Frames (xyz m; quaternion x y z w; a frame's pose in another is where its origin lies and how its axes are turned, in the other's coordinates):
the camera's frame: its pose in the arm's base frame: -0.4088 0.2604 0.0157 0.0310 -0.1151 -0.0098 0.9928
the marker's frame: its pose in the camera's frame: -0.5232 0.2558 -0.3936 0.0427 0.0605 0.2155 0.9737
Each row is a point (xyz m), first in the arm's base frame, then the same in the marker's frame.
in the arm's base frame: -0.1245 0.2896 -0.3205
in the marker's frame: 0.5462 -0.5205 0.1125
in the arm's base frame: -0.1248 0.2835 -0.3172
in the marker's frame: 0.5439 -0.5256 0.1165
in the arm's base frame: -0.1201 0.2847 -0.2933
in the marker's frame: 0.5519 -0.5249 0.1395
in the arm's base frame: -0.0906 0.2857 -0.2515
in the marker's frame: 0.5846 -0.5334 0.1779
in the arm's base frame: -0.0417 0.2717 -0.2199
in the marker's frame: 0.6274 -0.5643 0.2062
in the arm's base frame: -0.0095 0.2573 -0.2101
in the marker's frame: 0.6520 -0.5901 0.2145
